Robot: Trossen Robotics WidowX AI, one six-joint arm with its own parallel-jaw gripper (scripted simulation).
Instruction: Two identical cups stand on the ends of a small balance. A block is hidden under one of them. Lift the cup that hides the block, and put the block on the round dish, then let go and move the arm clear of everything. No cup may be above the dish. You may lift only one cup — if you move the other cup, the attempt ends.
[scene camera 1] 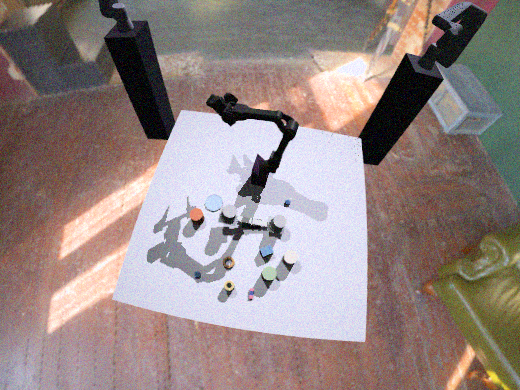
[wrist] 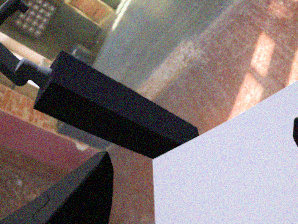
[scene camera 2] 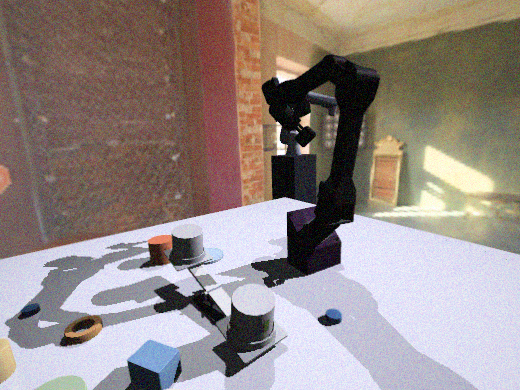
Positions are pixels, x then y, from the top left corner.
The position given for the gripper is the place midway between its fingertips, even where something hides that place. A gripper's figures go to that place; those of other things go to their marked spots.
Labels:
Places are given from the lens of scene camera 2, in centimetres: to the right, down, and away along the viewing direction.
gripper (scene camera 2: pixel 301 133): 15, -23, 96
grey cup (scene camera 2: pixel 252 305): -1, 17, 40
grey cup (scene camera 2: pixel 187 240): -16, 10, 57
small balance (scene camera 2: pixel 247 351): -2, 24, 40

